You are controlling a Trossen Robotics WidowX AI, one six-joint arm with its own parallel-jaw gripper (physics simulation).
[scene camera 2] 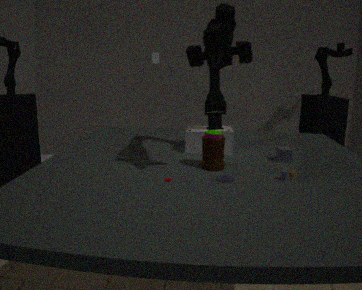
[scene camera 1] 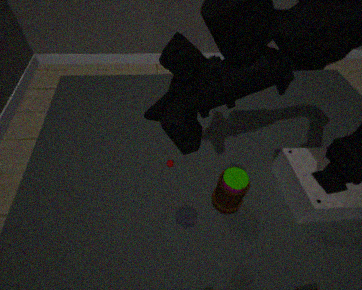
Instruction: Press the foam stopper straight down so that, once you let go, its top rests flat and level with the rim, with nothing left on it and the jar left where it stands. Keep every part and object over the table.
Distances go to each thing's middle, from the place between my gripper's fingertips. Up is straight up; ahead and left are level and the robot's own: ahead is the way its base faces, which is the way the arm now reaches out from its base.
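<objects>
My hand: 200 mm past the brown jar (scene camera 2: 212,149), 40 mm right of it, 280 mm above it.
</objects>
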